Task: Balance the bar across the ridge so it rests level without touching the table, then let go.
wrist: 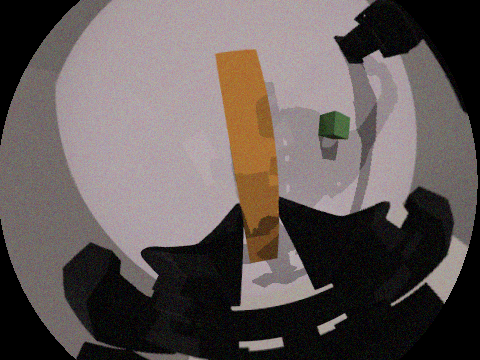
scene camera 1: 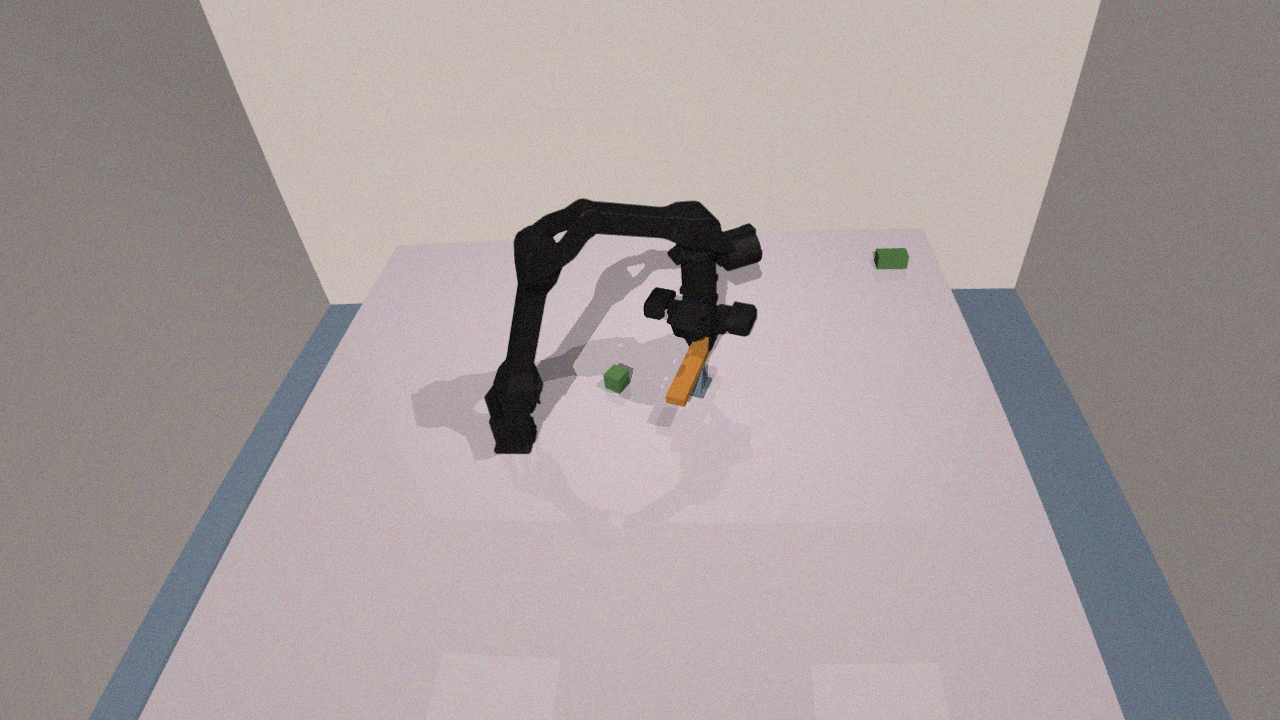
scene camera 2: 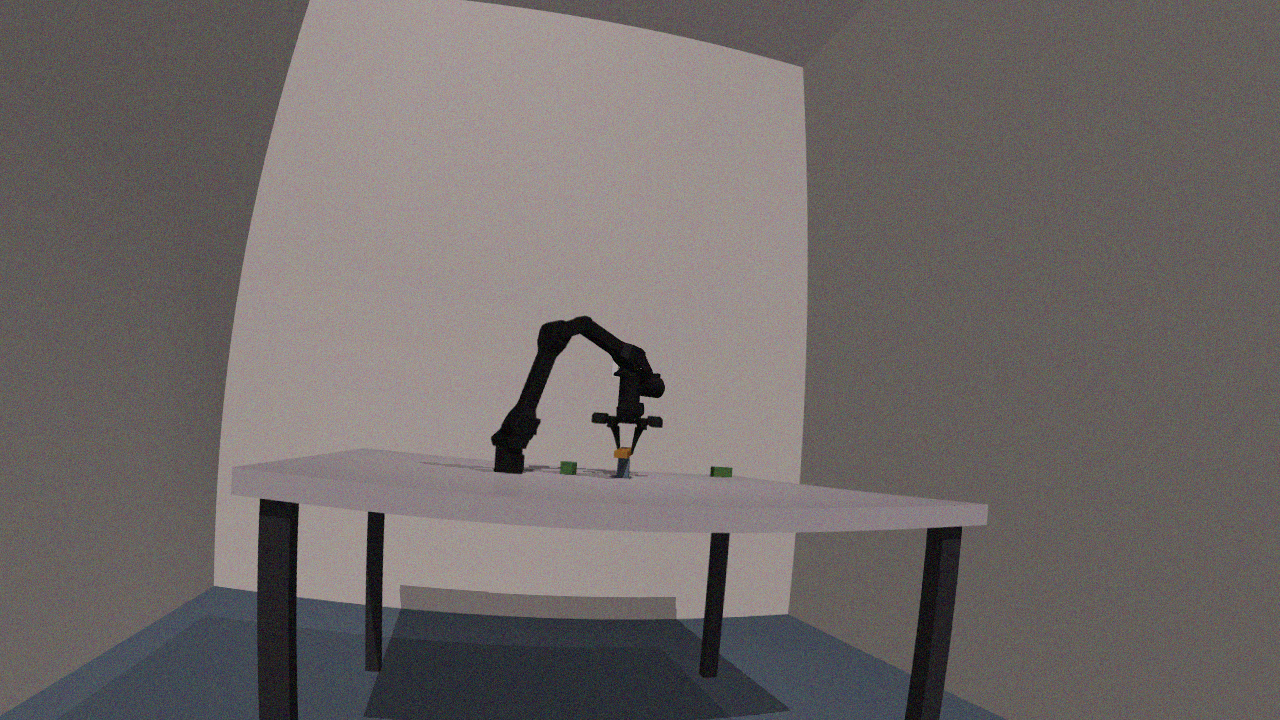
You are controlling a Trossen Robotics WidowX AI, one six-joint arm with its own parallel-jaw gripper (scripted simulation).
Labels:
gripper: holds an orange bar (scene camera 1: 682, 386)

